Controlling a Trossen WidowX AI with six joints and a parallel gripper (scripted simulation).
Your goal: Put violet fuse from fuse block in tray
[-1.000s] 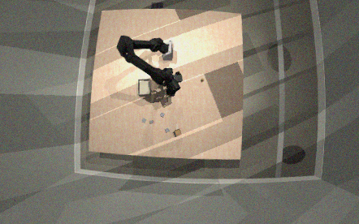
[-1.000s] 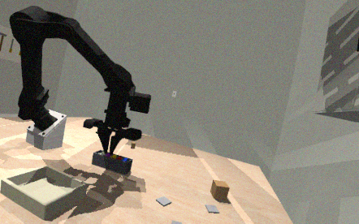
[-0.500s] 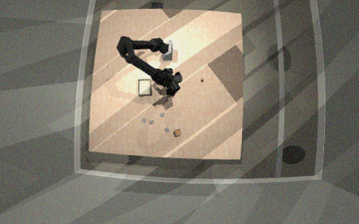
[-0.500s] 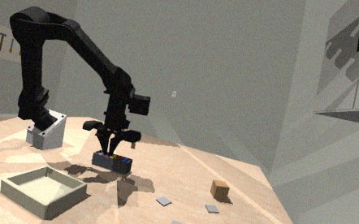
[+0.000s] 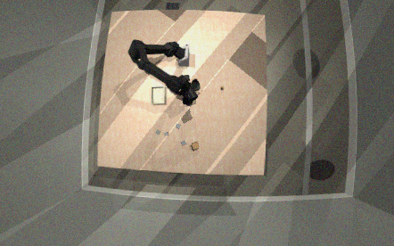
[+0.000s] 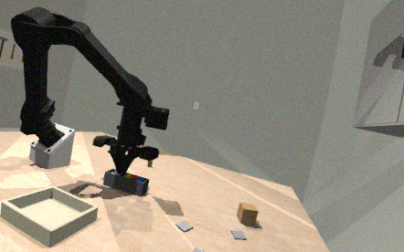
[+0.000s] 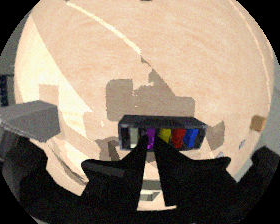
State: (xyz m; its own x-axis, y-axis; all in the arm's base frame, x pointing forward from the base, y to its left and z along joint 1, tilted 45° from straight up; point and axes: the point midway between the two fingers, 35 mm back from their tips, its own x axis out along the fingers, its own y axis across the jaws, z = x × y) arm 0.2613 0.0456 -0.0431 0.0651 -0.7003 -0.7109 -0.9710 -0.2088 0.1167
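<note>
My gripper tip is 3 cm short of the grey tray, 21 cm to the left of it and 3 cm above it. The rest, counted from my gripper tip: violet fuse: 1 cm below; brown cube: 37 cm ahead, 10 cm to the left, 1 cm below.
</note>
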